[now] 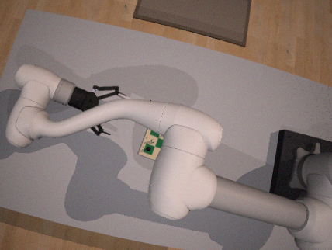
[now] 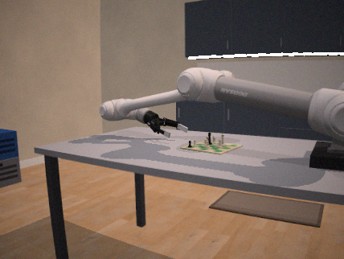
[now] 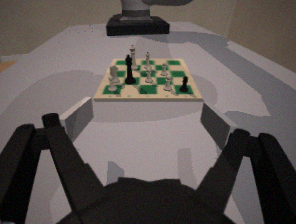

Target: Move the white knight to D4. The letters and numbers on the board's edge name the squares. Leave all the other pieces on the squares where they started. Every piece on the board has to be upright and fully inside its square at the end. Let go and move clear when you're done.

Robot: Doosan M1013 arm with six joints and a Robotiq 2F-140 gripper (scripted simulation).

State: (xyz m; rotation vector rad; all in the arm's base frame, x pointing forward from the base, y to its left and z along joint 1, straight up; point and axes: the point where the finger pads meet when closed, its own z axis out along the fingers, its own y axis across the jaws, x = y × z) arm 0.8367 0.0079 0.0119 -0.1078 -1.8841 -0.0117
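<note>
My hand is 170 mm past the tall black piece, 30 mm to the left of it and 20 mm above it. The rest, counted from my hand: black pawn (130 mm behind, 90 mm to the left, 40 mm below); then white knight (180 mm behind, 60 mm to the right, 40 mm below); then green-and-cream chessboard (210 mm behind, 50 mm below, 20 mm to the left).
</note>
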